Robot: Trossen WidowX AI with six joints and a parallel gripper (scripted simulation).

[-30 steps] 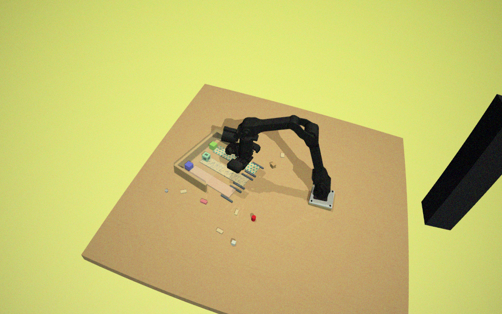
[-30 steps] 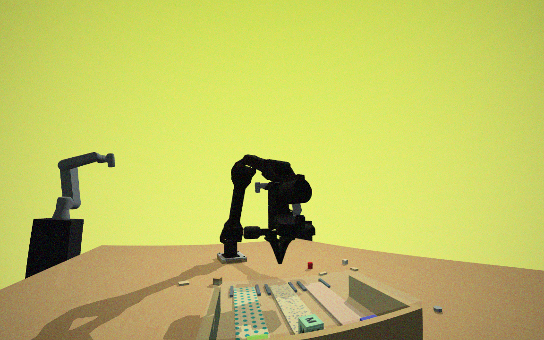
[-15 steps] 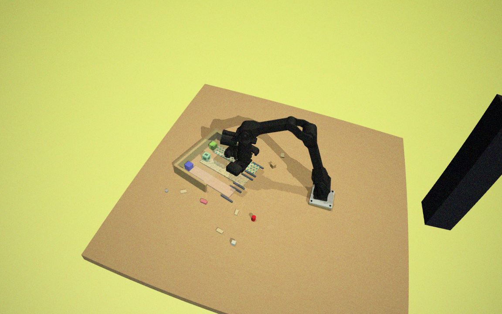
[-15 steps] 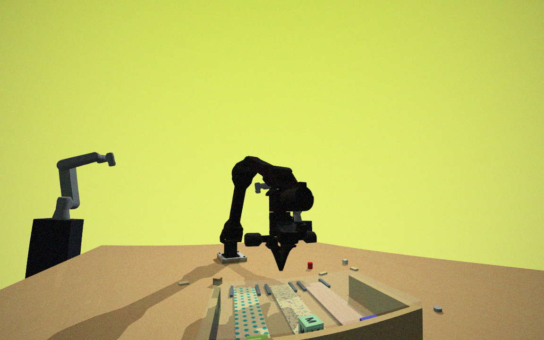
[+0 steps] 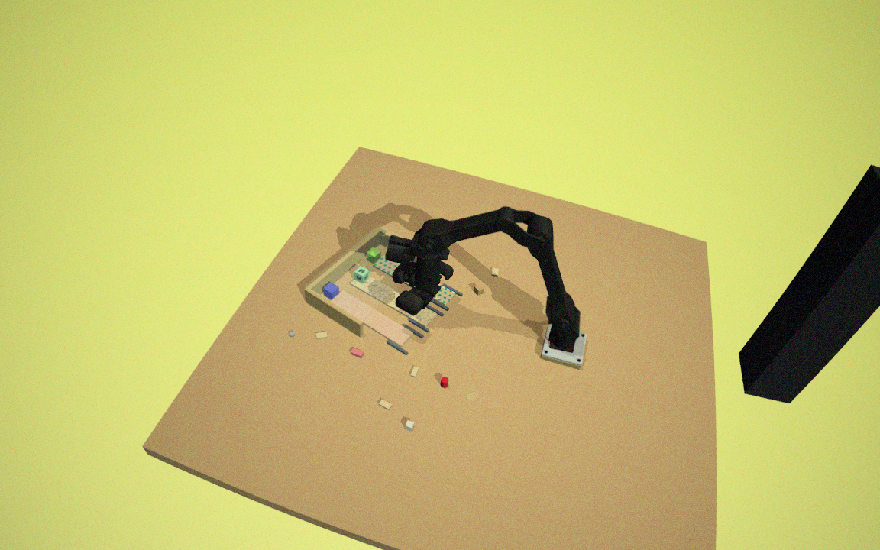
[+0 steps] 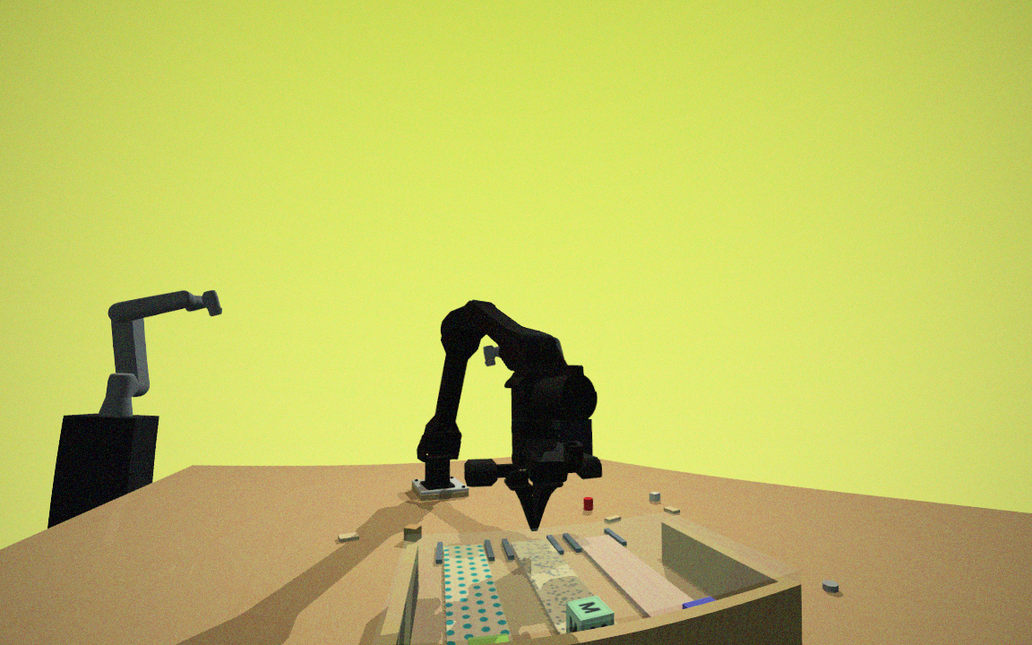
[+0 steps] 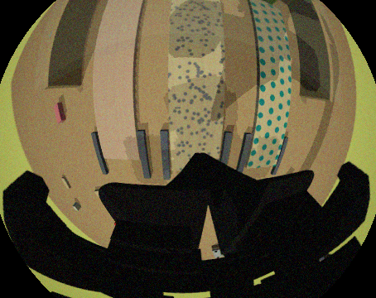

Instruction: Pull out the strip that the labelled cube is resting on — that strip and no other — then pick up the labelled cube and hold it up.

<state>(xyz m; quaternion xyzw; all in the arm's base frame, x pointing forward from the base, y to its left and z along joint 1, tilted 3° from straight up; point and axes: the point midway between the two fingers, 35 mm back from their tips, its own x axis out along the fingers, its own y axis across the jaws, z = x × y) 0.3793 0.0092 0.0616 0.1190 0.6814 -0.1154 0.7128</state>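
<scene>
My gripper tip is now 9 cm short of the beige speckled strip, 3 cm to the left of it and 3 cm above it. The rest, counted from my gripper tip: red cylinder 20 cm to the left, 11 cm behind, 2 cm below; then mint-green labelled cube 19 cm ahead, 7 cm to the right, 1 cm below.
</scene>
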